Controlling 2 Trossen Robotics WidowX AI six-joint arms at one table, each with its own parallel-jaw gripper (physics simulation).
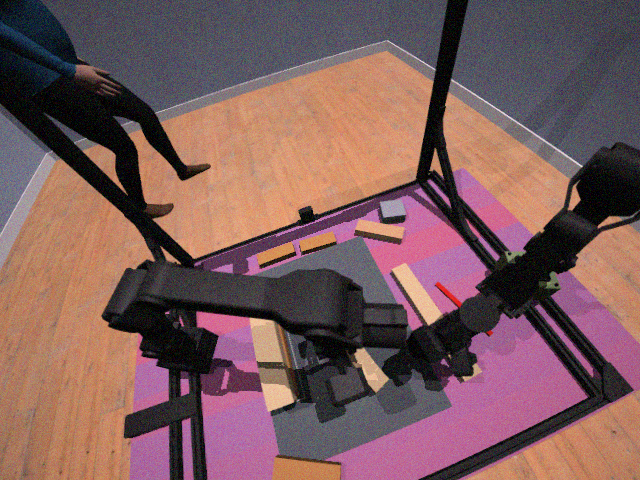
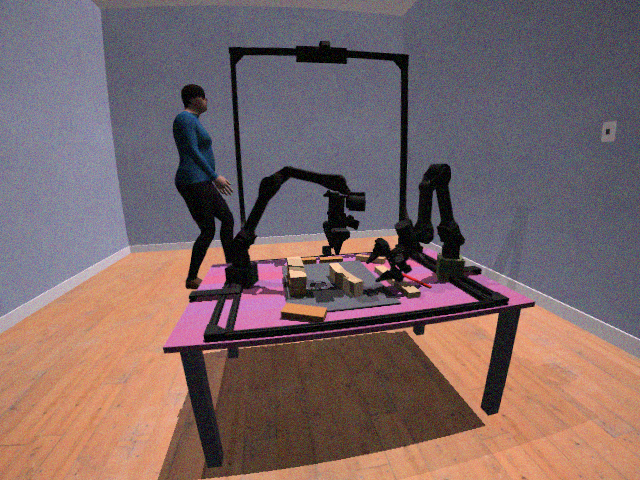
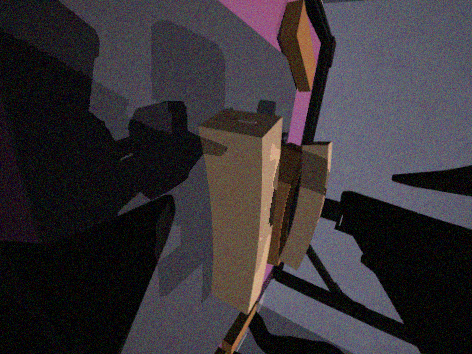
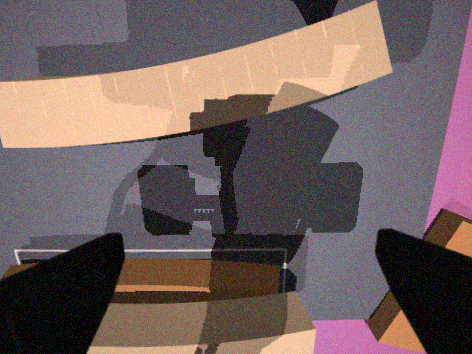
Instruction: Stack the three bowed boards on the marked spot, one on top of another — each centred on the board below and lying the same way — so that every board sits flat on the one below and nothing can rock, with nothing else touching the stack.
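Places are measured from the left arm's base along level axes (x down, y right, z back), in metres.
Pixels of known places: left gripper, between the fingertips: (image 1: 401, 358) (image 2: 371, 272) (image 3: 257, 201); right gripper, between the fingertips: (image 2: 334, 251) (image 4: 250, 243); left arm's base, origin of its link: (image 2: 450, 256); right arm's base, origin of its link: (image 1: 179, 346) (image 2: 241, 265).
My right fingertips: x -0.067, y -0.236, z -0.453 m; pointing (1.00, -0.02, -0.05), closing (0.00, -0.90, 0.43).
Observation:
For each thing: its top centre in the pictures, then the offset to it from my right fingertips. "pt": a spot on its surface instead. Level surfaces: height alone.
- grey mat, height of its surface: dx +0.153 m
- second light bowed board, centre of its top: (image 3: 320, 212) (image 1: 266, 346) (image 2: 295, 262) dy +0.007, dx +0.056, dz -0.160 m
- darker brown board, centre of its top: (image 4: 132, 325) (image 3: 293, 211) dy +0.020, dx +0.103, dz -0.167 m
- white-outlined spot, a spot on its surface: (image 4: 164, 250) pt dy +0.019, dx +0.153, dz -0.124 m
- tan block, centre of its top: (image 1: 379, 228) (image 2: 370, 255) dy +0.401, dx +0.131, dz +0.094 m
- grey cube, centre of its top: (image 1: 392, 208) dy +0.477, dx +0.123, dz +0.136 m
- red stick, centre of its top: (image 1: 462, 307) (image 2: 415, 279) dy +0.165, dx +0.153, dz +0.306 m
- orange block, centre of its top: (image 4: 442, 296) (image 3: 311, 53) (image 1: 305, 477) (image 2: 303, 308) dy -0.222, dx +0.128, dz -0.049 m
A light bowed board (image 1: 371, 370) (image 2: 347, 280) (image 3: 241, 211) (image 4: 227, 81) lies on the grey mat (image 1: 347, 267), mostly under my right arm. A second light bowed board (image 1: 270, 354) (image 2: 296, 277) (image 4: 199, 323) lies at the mat's left edge beside a darker brown board (image 4: 199, 277), which sits inside the white-outlined spot (image 4: 164, 250). A long light board (image 1: 415, 292) (image 2: 409, 288) lies on the pink table to the right. My right gripper (image 1: 332, 388) (image 2: 335, 243) is open and empty, hanging over the mat between the two bowed boards. My left gripper (image 1: 406, 373) (image 2: 385, 268) is open and empty, low at the middle board's end.
Orange blocks (image 1: 276, 253) (image 1: 317, 242), a tan block (image 1: 379, 230) and a grey cube (image 1: 391, 210) lie along the back edge. A red stick (image 1: 449, 295) lies at the right. An orange block (image 1: 306, 469) (image 2: 304, 310) lies in front. A person walks behind the table (image 2: 199, 181).

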